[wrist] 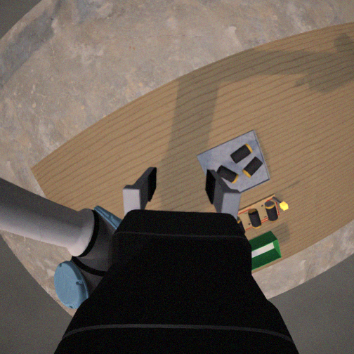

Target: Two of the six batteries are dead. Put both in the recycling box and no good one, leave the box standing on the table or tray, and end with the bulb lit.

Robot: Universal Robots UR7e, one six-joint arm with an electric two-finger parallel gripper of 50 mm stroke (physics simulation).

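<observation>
My gripper (180,178) is open and empty, high above the table, left of the grey tray (252,183). Three black batteries with orange ends, an upper one (242,153), a right one (252,167) and a left one (227,174), lie on the tray; the right fingertip overlaps the tray's left edge in view. The battery holder (263,212) below it bears two black batteries (254,218) (271,210), and a third (239,223) shows partly beside the gripper. The bulb (284,205) at its right end is bright yellow. The green recycling box (272,254) with a white stripe is partly hidden by the gripper body.
The wooden table (125,135) has a curved edge across the upper left. A stone-like floor area (100,60) lies beyond it. The robot's own grey arm (40,215) with blue joint caps is at the lower left. Arm shadows fall across the wood.
</observation>
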